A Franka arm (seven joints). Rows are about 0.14 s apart.
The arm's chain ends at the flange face. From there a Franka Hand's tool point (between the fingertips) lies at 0.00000 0.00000 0.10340 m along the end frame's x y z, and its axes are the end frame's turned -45 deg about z.
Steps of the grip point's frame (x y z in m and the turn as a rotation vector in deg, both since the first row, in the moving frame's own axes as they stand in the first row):
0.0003 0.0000 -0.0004 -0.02 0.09 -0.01
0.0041 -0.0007 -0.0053 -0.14 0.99 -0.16
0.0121 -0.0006 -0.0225 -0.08 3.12 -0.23
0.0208 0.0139 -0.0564 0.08 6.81 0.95
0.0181 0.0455 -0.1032 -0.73 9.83 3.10
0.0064 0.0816 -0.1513 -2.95 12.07 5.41
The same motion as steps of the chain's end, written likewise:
0.0001 -0.0001 -0.0004 0.05 0.08 -0.01
0.0010 -0.0023 -0.0053 0.60 0.80 -0.16
0.0041 -0.0051 -0.0223 2.15 2.26 -0.23
0.0159 0.0038 -0.0557 4.87 4.76 0.95
0.0313 0.0306 -0.1017 6.43 7.47 3.10
0.0427 0.0638 -0.1489 6.45 10.62 5.41

